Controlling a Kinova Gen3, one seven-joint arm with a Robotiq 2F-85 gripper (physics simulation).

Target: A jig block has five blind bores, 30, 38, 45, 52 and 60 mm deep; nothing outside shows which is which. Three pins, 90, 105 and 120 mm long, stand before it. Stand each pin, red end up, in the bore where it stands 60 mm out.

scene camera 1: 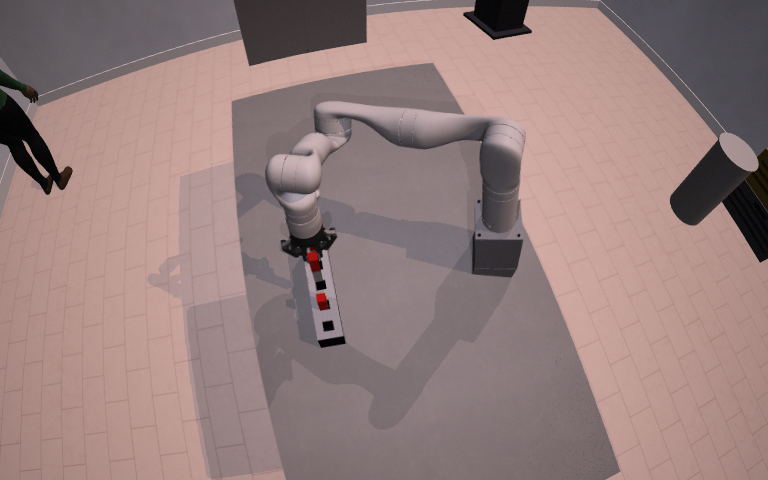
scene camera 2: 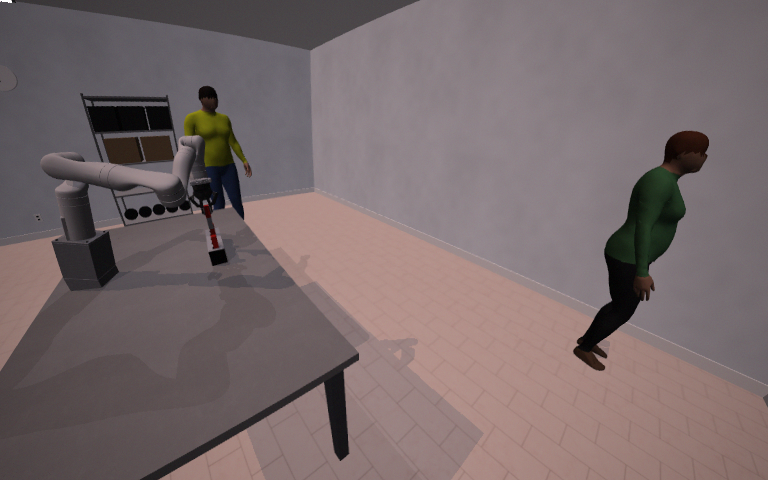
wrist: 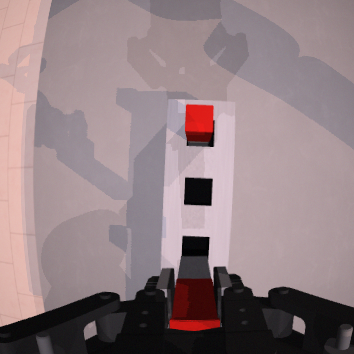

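Note:
My gripper is shut on a grey pin, red end up and about upright, over the pale jig block. Its lower end overlaps the edge of the middle bore; I cannot tell whether it is inside. A second pin stands in the back end bore, red end up. A third pin stands in the fourth bore, red end up, hidden in the wrist view. The second bore and front bore are empty.
The block stands on the grey table, near its left edge in scene camera 1. The arm's base stands to the right there. Two people and a shelf rack stand beyond the table.

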